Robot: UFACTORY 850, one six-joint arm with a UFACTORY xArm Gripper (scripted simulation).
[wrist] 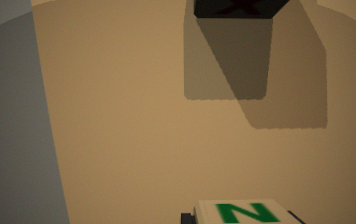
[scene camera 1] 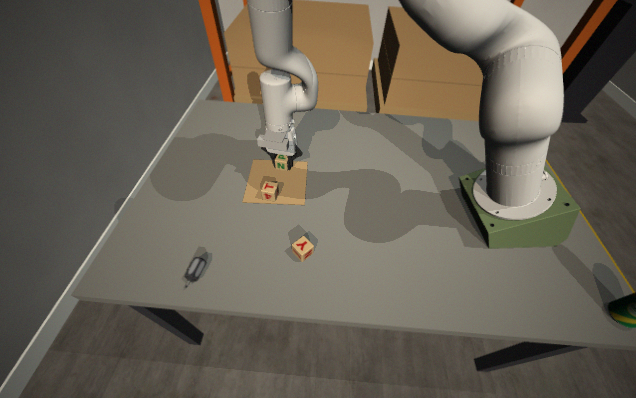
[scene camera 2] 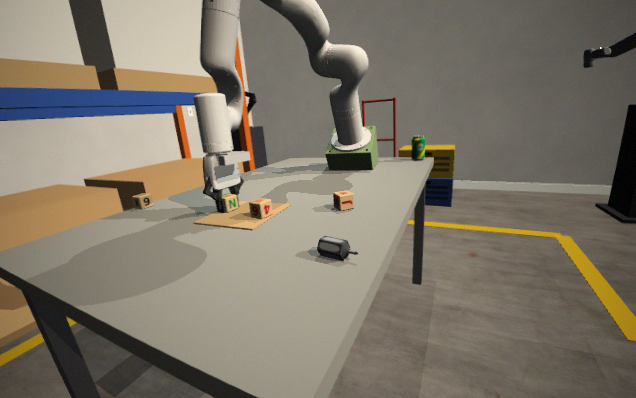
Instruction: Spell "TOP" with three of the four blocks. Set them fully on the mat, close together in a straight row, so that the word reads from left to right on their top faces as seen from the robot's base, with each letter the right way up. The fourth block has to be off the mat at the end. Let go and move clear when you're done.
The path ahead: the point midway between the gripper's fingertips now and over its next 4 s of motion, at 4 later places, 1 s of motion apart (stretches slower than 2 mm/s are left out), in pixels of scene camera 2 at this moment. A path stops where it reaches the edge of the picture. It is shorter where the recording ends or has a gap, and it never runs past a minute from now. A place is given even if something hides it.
My gripper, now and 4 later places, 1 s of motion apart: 228,209; 227,203; 215,178; 141,177; 137,178
